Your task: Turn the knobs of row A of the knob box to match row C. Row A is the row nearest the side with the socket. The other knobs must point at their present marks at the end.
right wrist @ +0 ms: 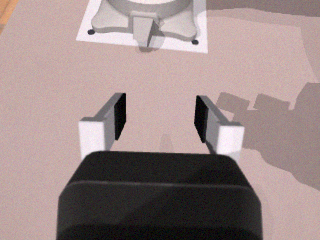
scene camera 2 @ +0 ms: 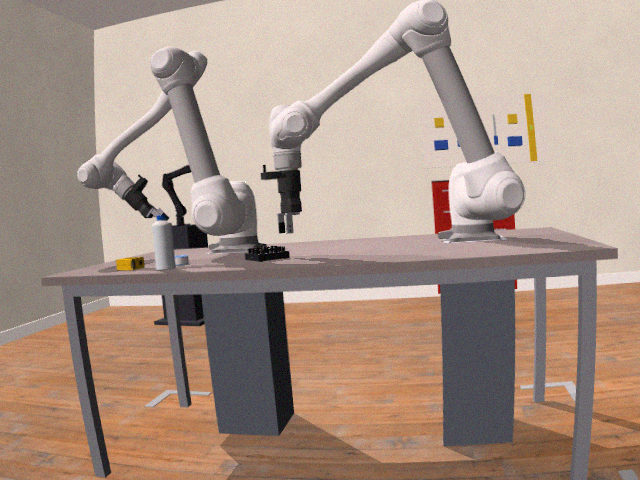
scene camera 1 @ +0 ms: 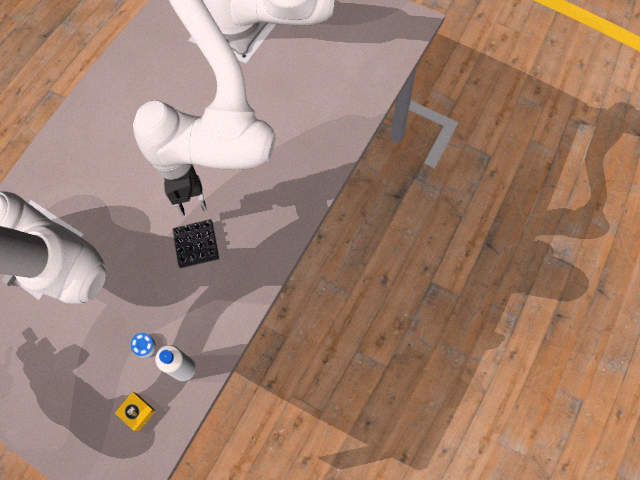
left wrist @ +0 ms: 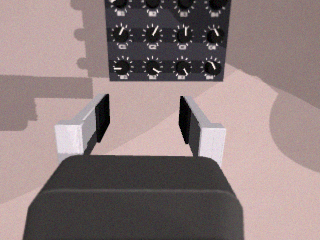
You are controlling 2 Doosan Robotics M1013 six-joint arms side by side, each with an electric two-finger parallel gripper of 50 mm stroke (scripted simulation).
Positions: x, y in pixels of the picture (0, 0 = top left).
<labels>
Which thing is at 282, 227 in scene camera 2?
My left gripper.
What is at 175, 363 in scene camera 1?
A white bottle.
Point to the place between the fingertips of my right gripper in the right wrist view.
160, 108
</labels>
